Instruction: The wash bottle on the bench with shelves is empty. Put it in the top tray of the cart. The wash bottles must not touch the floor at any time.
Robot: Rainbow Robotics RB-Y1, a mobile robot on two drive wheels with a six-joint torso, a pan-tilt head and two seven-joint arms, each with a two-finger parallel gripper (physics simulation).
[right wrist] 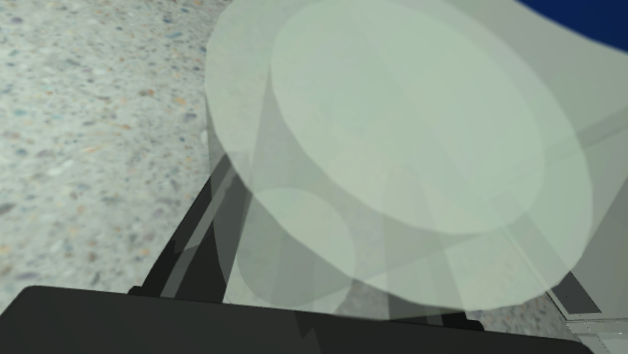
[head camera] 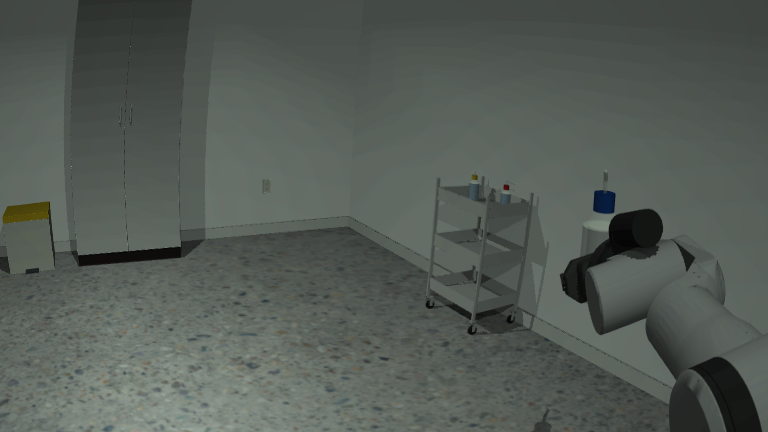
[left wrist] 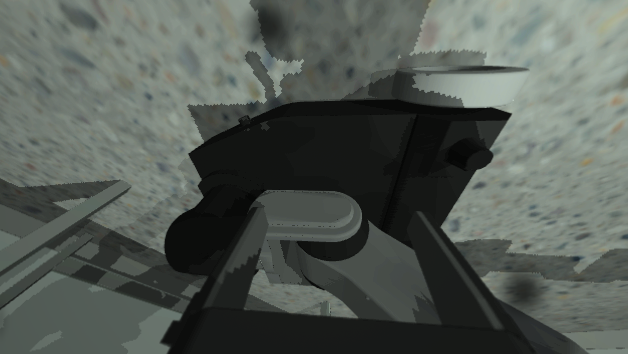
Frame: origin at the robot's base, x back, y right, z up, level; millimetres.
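Where they show: left gripper, fingertip midpoint: (left wrist: 335, 218); right gripper, fingertip midpoint: (right wrist: 317, 176).
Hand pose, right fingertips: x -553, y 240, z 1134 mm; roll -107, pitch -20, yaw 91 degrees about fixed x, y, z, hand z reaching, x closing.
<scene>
After its pixels a point has its place.
A translucent white, empty wash bottle with a blue cap (head camera: 594, 236) @[y 215, x -509, z 1192 mm] (right wrist: 400, 125) is upright, high above the floor, at the right of the head view. My right gripper (right wrist: 317, 176) @[y 240, x -553, z 1134 mm] is shut on it; the bottle body covers parts of the fingers in the right wrist view. The cart (head camera: 484, 241) @[y 296, x -2661, z 546 mm] stands by the wall, right of centre and farther away, apart from the held bottle. Its top tray (head camera: 456, 199) @[y 141, x -2880, z 701 mm] holds a yellow-capped bottle (head camera: 474, 190) @[y 247, x -3041, z 727 mm] and a red-capped bottle (head camera: 505, 196) @[y 406, x -2837, z 752 mm], both upright with bluish contents. My left gripper (left wrist: 335, 218) @[y -225, x 227, z 413 mm] is open and empty.
A tall cabinet (head camera: 153, 161) @[y -1919, x -3215, z 752 mm] stands at the far left, with a yellow-lidded bin (head camera: 29, 244) @[y -2840, x -2573, z 220 mm] beside it. The cart has two lower trays and wheels. My dark base (left wrist: 310, 145) @[y -166, x 270, z 170 mm] shows beyond the left fingers. A pale bar (left wrist: 65, 225) @[y 86, x 1054, z 210 mm] is at the left of that view.
</scene>
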